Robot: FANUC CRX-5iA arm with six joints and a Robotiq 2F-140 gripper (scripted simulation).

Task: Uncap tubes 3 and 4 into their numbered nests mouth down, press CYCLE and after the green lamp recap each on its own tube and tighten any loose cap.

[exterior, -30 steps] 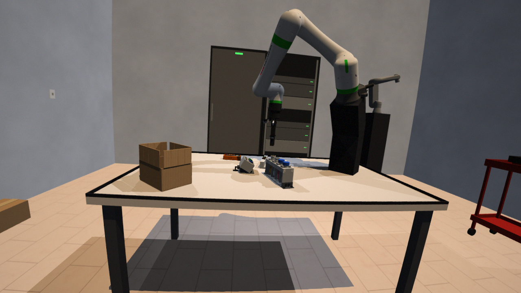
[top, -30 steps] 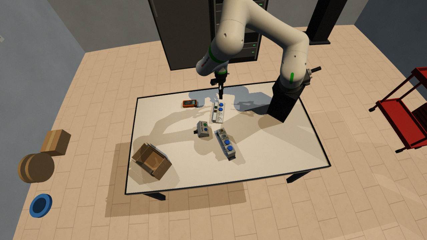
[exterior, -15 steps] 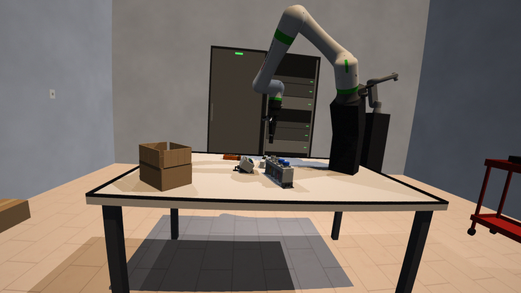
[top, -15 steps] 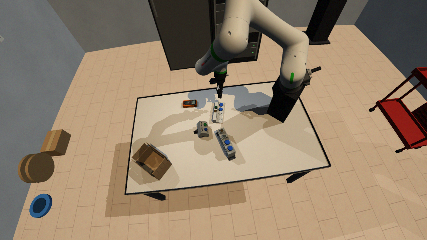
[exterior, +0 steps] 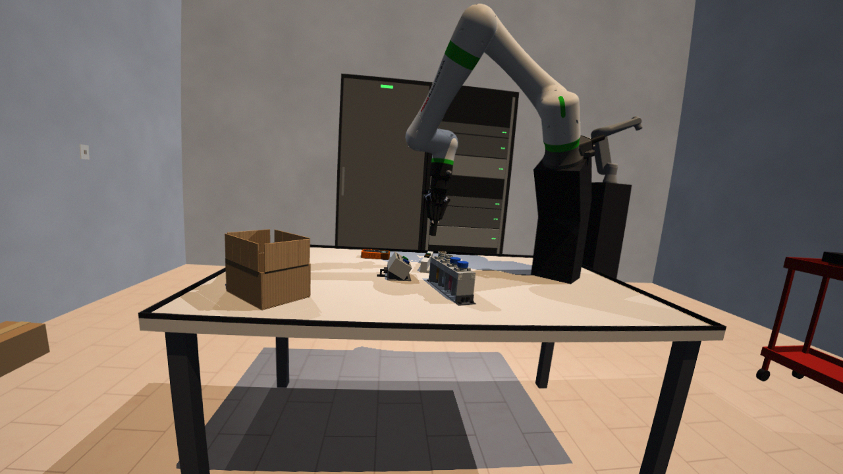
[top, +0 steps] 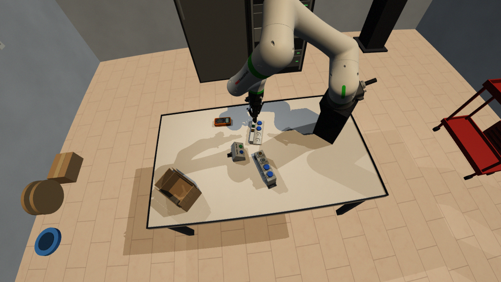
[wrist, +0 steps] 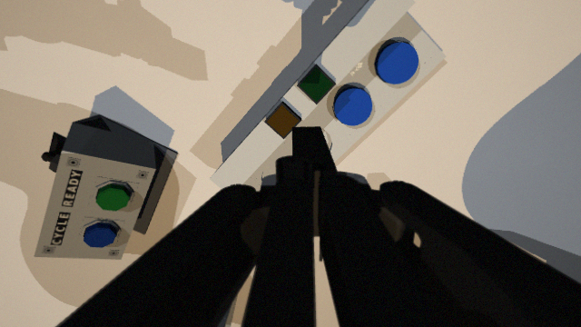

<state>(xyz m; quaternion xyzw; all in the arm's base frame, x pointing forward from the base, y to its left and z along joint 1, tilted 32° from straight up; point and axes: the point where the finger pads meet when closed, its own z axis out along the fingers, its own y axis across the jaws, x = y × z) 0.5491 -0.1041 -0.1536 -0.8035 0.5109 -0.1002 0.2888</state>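
Right now the blue cycle key is 12 cm ahead of my hand, 19 cm to the left of it and 10 cm below it. Round my hand: key housing: 14 cm ahead, 17 cm to the left, 12 cm below; then green ready key: 12 cm ahead, 15 cm to the left, 10 cm below; then blue cap: 3 cm behind, 2 cm to the right, 16 cm below.
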